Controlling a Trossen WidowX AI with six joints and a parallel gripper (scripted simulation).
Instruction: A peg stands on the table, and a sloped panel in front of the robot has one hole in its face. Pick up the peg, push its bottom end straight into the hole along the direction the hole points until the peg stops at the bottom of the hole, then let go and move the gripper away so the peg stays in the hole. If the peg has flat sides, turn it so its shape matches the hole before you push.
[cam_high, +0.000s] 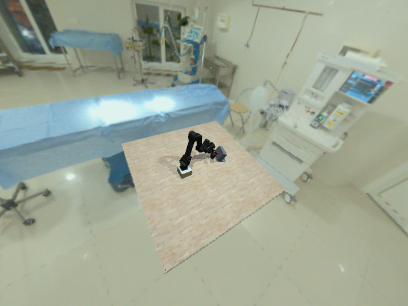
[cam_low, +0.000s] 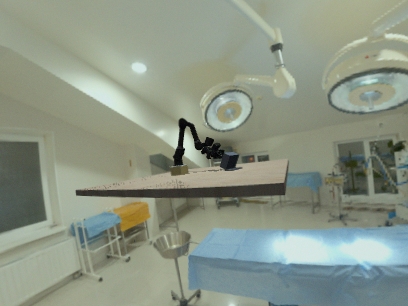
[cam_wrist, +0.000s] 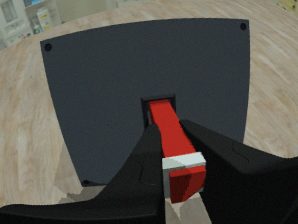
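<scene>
The dark sloped panel lies 40 mm ahead of my gripper tip, 10 mm to the right of it and 20 mm below it. Round my gripper tip: red square peg 10 mm behind, 10 mm above.
</scene>
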